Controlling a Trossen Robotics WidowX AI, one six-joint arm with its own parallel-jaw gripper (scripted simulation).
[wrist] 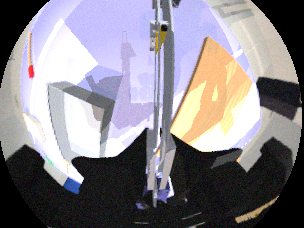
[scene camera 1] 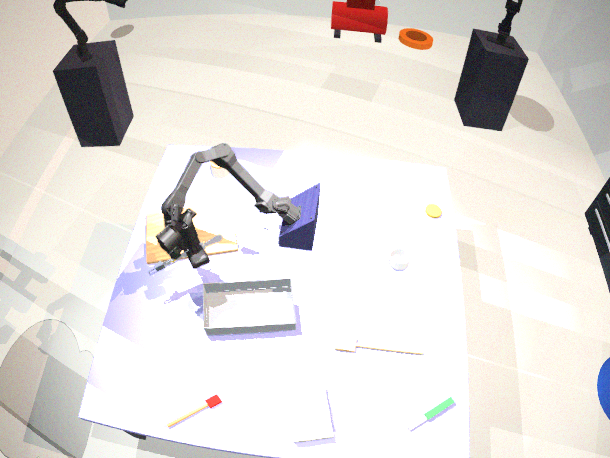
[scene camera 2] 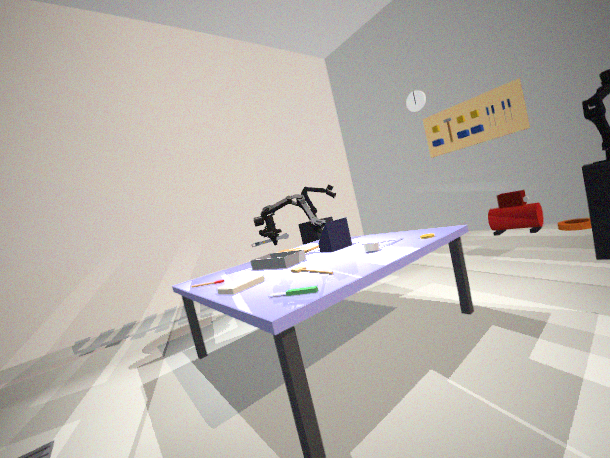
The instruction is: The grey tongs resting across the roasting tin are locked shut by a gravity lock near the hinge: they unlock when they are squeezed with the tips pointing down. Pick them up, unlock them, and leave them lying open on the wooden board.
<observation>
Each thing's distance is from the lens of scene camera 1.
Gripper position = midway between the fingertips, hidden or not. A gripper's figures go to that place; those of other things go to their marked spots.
my gripper [scene camera 1: 196, 256]: 1.57 m
wooden board [scene camera 1: 214, 219]: 1.76 m
</observation>
